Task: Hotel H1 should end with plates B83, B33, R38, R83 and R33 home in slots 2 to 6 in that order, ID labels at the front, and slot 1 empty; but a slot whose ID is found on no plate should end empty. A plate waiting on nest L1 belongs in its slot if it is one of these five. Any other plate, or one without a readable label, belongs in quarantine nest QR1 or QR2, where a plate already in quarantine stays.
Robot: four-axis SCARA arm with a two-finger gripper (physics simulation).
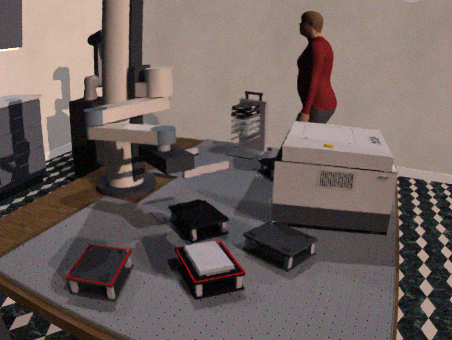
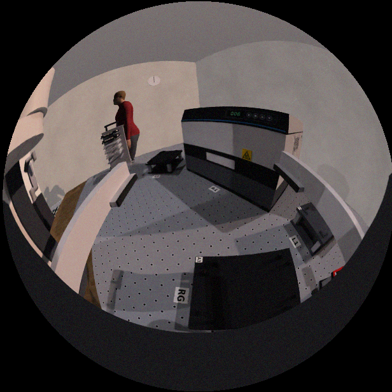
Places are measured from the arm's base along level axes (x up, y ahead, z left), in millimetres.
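Where they show: gripper, fingertip midpoint: (image 1: pixel 211 157); arm's base, link origin: (image 1: pixel 125 185).
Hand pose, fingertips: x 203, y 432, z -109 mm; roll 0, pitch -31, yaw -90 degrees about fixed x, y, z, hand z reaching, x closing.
Things, the pixels of their centre, and the offset from my fingertips. "spot": a spot on its surface instead.
- black nest RG, body centre: (image 1: pixel 197 218) dy +0, dx -160, dz -101 mm
- hotel, surface spot: (image 1: pixel 258 124) spot: dy -86, dx -48, dz +710 mm
- Nest L1, body centre: (image 1: pixel 280 243) dy +268, dx -163, dz -149 mm
- white plate, body centre: (image 1: pixel 208 257) dy +143, dx -133, dz -330 mm
- red-rimmed quarantine nest, body centre: (image 1: pixel 208 267) dy +143, dx -162, dz -330 mm
- red-rimmed nest, body centre: (image 1: pixel 101 270) dy -81, dx -162, dz -472 mm
- large white device, body centre: (image 1: pixel 335 172) dy +358, dx -64, dz +208 mm
My gripper (image 1: pixel 212 157) (image 2: pixel 206 159) is open and empty, its fingers spread above the table behind the black nest RG (image 1: pixel 199 215) (image 2: pixel 245 290). The hotel (image 1: pixel 260 125) (image 2: pixel 120 146) stands at the back, with dark upper shelves and several pale plates lower down. Its slot numbers and plate IDs are too small to read. Nest L1 (image 1: pixel 281 237) (image 2: pixel 316 222) is dark grey and bears no plate. A white plate (image 1: pixel 209 257) lies on the red-rimmed quarantine nest (image 1: pixel 229 277); its label is not readable. The other red-rimmed nest (image 1: pixel 99 264) is bare. RG bears no plate.
A large white device (image 1: pixel 332 185) (image 2: pixel 225 137) with a front display stands at the right, tag R1 (image 2: pixel 214 189) before it. Another black nest (image 2: pixel 166 159) stands between device and hotel. A person in red (image 1: pixel 317 75) (image 2: pixel 127 120) stands behind the table.
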